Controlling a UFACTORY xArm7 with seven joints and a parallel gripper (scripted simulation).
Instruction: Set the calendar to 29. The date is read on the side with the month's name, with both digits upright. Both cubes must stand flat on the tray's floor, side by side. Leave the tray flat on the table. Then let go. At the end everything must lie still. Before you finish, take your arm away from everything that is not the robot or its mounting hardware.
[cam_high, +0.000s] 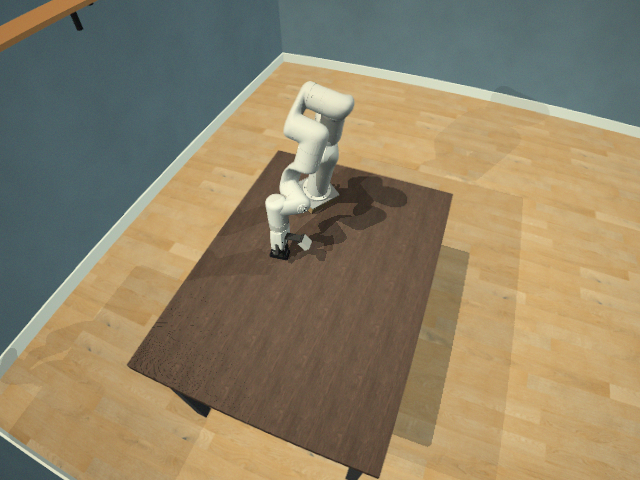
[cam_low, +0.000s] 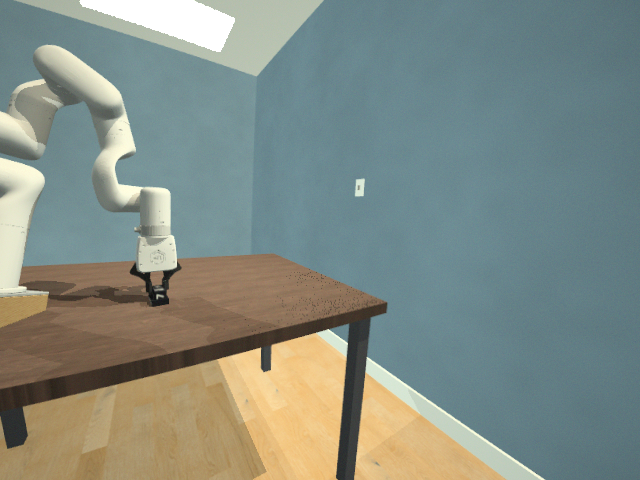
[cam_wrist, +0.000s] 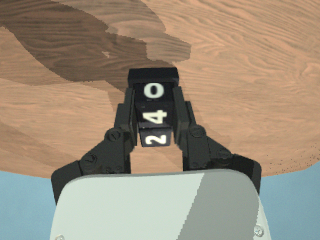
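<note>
My hand is 20 mm to the left of the black tray and 30 mm above it.
</note>
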